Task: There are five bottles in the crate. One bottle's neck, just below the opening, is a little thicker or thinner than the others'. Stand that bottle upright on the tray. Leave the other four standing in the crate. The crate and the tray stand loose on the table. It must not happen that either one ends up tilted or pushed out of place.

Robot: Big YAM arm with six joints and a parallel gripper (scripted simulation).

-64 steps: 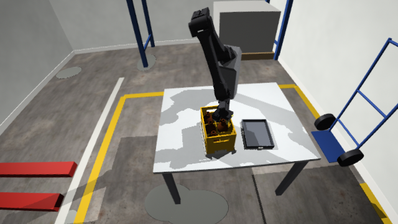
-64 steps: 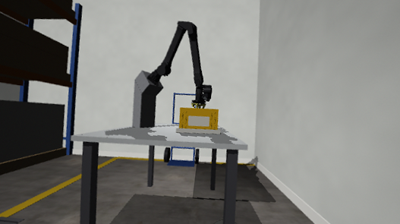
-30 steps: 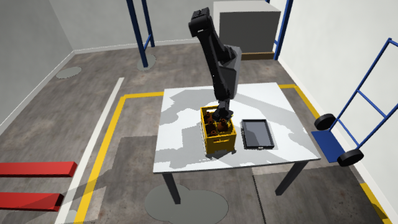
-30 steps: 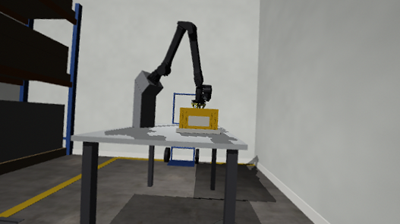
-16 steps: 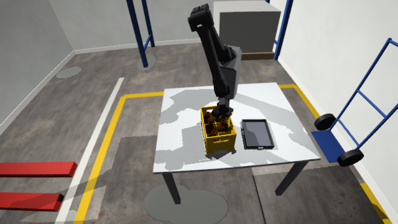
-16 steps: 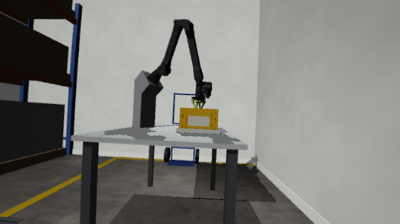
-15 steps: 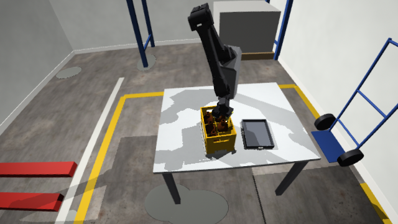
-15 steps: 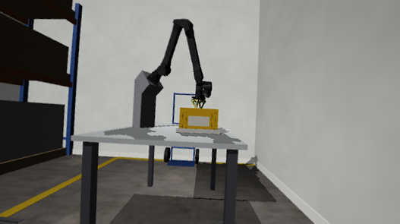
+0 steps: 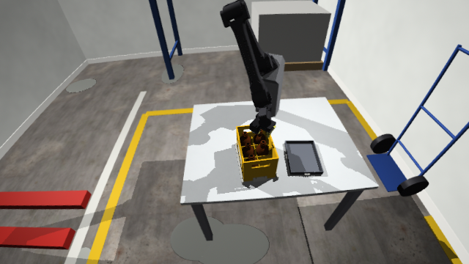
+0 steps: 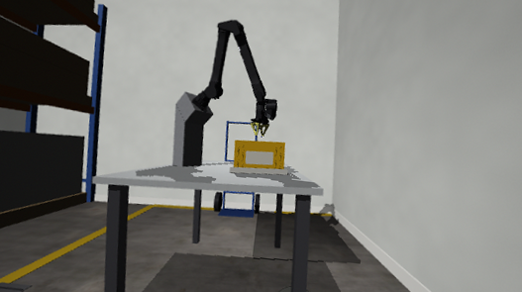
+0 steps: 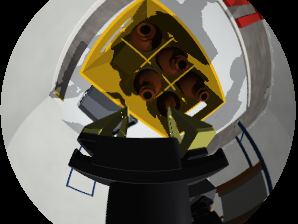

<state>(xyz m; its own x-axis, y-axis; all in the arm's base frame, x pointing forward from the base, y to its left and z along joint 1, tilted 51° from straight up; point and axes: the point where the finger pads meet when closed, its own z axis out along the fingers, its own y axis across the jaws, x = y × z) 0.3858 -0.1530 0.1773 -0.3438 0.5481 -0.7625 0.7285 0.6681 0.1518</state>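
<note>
Now: hand 140 mm above the crate, 40 mm to the left of it and 10 mm past it. The rest, counted from my hand: dark tray (230 mm to the left, 210 mm below, 110 mm ahead); brown bottle (130 mm below, 80 mm behind, 30 mm to the left).
</note>
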